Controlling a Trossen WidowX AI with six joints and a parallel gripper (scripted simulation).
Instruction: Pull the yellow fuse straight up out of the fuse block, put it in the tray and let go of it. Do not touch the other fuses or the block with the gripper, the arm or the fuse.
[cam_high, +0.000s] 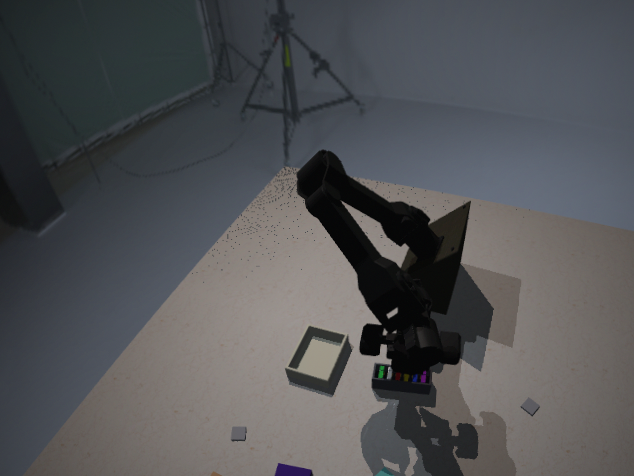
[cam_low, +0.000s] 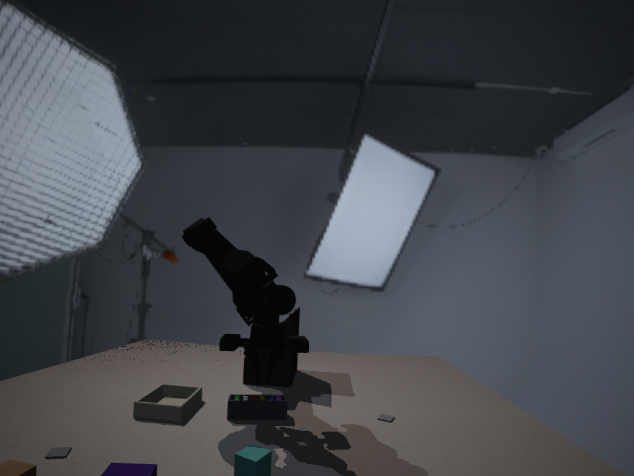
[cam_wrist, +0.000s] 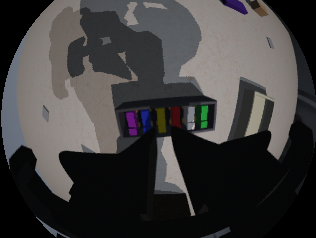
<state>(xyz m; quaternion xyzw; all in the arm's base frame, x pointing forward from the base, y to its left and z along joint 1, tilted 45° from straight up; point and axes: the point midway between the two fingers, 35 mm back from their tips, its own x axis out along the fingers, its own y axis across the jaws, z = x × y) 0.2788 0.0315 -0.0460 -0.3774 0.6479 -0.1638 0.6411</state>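
Now: the yellow fuse 50 mm below my gripper tip. Round my gripper tip: teal block: 220 mm ahead, 50 mm to the left, 50 mm below; tray: 210 mm to the right, 70 mm below, 20 mm ahead; purple block: 290 mm ahead, 110 mm to the right, 60 mm below.
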